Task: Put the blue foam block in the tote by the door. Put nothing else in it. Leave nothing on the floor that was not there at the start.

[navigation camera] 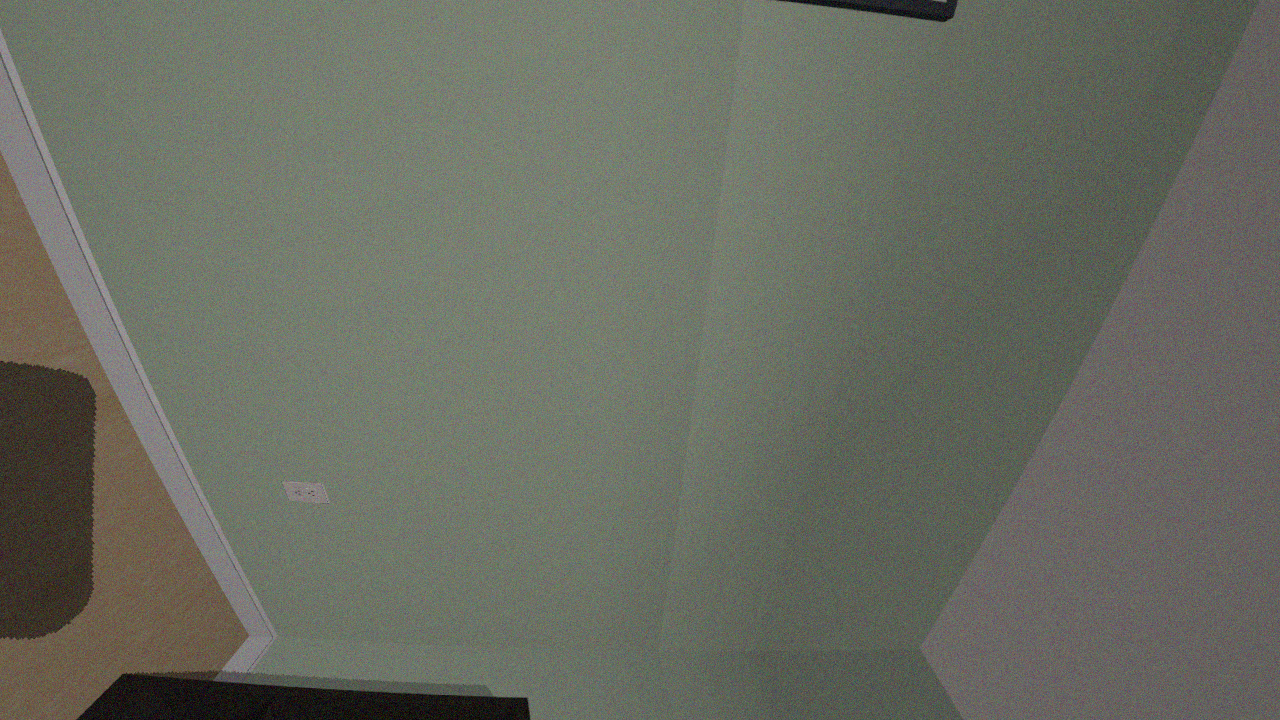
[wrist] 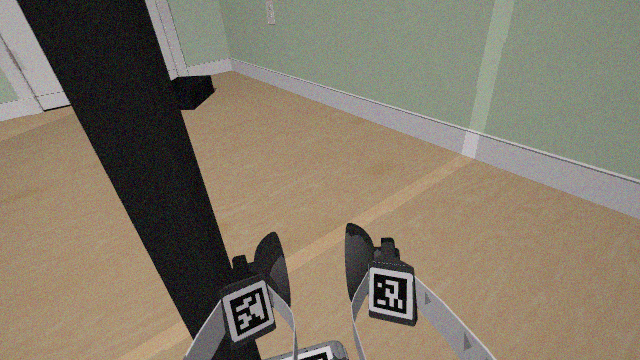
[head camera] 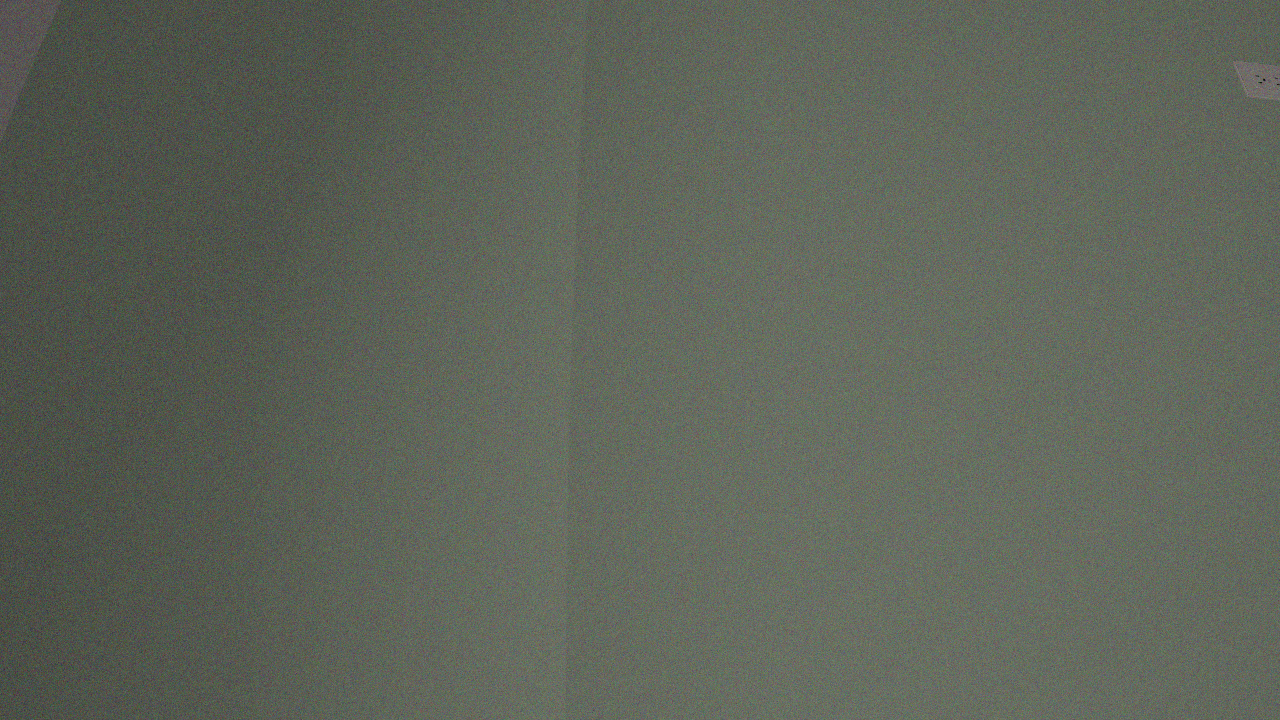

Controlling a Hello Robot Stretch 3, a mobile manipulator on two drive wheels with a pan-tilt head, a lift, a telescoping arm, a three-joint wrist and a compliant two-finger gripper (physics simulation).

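Places are measured from the robot's base along level axes (x ahead, y left, z up), in metres.
Pixels of known places: gripper, fingertip midpoint: (wrist: 314, 252).
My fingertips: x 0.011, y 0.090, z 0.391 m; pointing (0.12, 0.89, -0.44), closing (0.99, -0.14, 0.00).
Behind a point stands the place of what it marks.
My gripper (wrist: 314, 252) @(x 0.011, y 0.090, z 0.391 m) is open and empty in the wrist view, with its two dark fingertips apart above the wood floor. The blue foam block does not show in the three views. The tote by the door does not show clearly. A dark box-like thing (wrist: 196, 92) @(x -0.282, y 1.712, z 0.067 m) stands on the floor near the far corner in the wrist view, partly hidden behind a black post; I cannot tell what it is.
A black post (wrist: 135, 165) crosses the left of the wrist view, close to the gripper. A green wall (head camera: 805, 358) @(x 0.972, y 0.051, z 1.194 m) (navigation camera: 492, 313) @(x 0.930, y 0.146, z 0.969 m) (wrist: 380, 60) @(x 0.501, y 1.117, z 0.252 m) with a white baseboard (wrist: 350, 100) @(x 0.424, y 1.255, z 0.063 m) borders the wood floor (wrist: 300, 165) @(x 0.114, y 0.869, z 0.000 m). A white door (wrist: 30, 55) @(x -1.093, y 2.010, z 0.291 m) shows at the far left.
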